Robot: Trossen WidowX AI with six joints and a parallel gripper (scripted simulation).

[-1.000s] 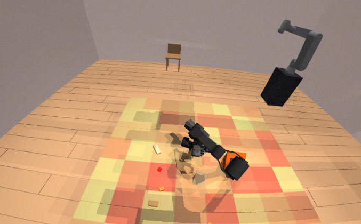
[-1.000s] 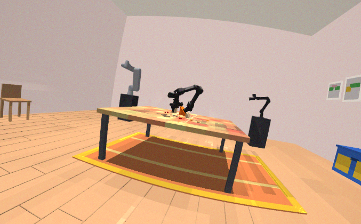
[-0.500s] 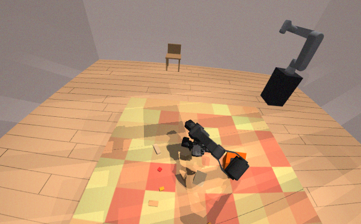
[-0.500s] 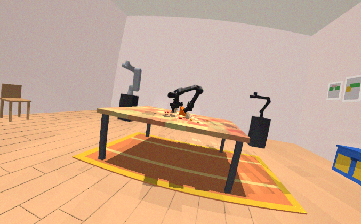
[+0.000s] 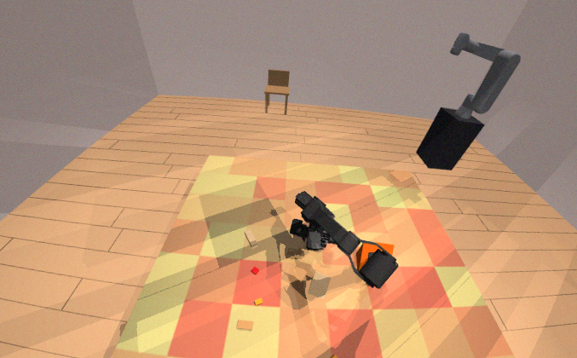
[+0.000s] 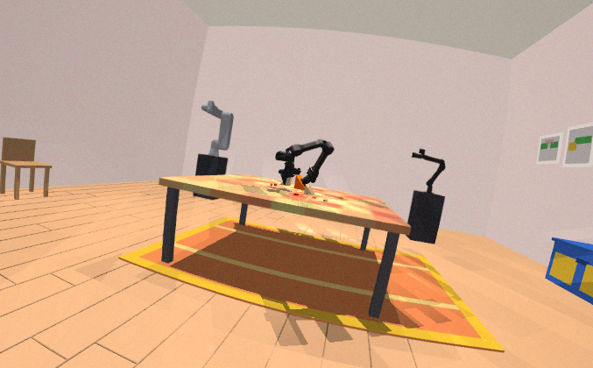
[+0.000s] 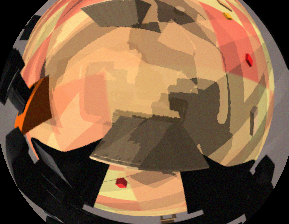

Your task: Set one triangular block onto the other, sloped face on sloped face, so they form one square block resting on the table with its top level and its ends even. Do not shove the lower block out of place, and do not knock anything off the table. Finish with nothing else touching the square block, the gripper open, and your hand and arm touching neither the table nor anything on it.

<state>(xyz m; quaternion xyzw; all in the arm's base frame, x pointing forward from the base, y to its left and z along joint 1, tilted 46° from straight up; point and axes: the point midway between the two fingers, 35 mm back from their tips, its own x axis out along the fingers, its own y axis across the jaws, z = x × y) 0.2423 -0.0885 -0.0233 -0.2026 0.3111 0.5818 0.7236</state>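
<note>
Now: the wedge-shaped block 10 mm to the left of my gripper tip and 10 mm above it. From my gripper tip the other things lie so: brown flat piece: 230 mm ahead, 300 mm to the left, 30 mm below; pale flat strip: 250 mm ahead, 20 mm to the right, 30 mm below.
</note>
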